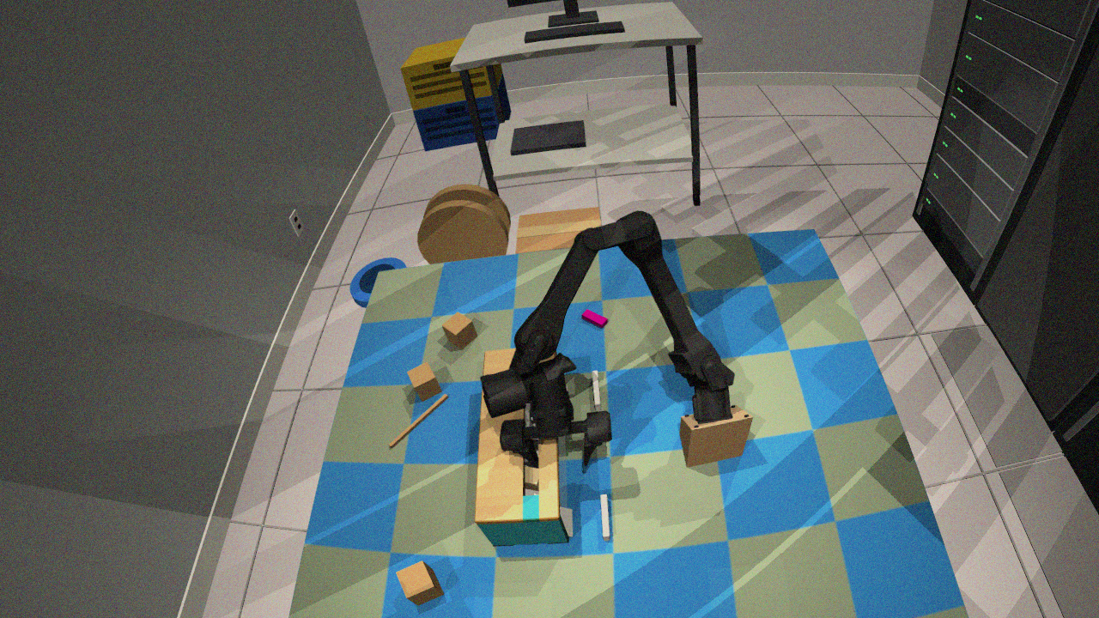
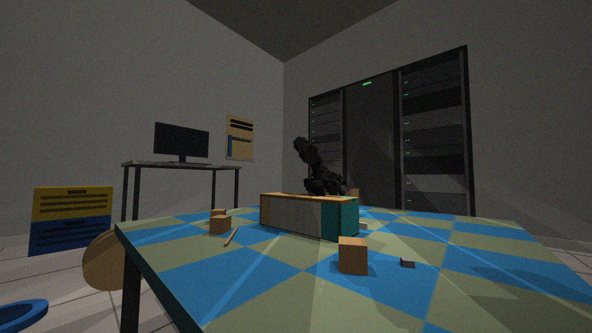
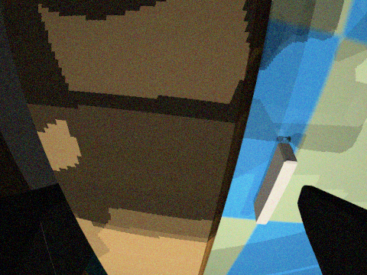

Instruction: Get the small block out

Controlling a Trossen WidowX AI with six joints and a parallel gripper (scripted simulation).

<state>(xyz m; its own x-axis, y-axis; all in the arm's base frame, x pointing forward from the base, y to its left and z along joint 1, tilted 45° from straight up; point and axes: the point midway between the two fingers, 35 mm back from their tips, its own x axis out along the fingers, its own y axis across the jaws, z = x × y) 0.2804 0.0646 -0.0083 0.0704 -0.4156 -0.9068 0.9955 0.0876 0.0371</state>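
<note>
The tan block lies 5 cm ahead of my gripper tip and 2 cm to the left of it. From my gripper tip the other things lie so: long tan box 7 cm to the right, 4 cm ahead, 3 cm below; then small metal piece 31 cm to the left, 18 cm ahead, 8 cm below; then thin stick 33 cm ahead, 17 cm to the right, 9 cm below.
</note>
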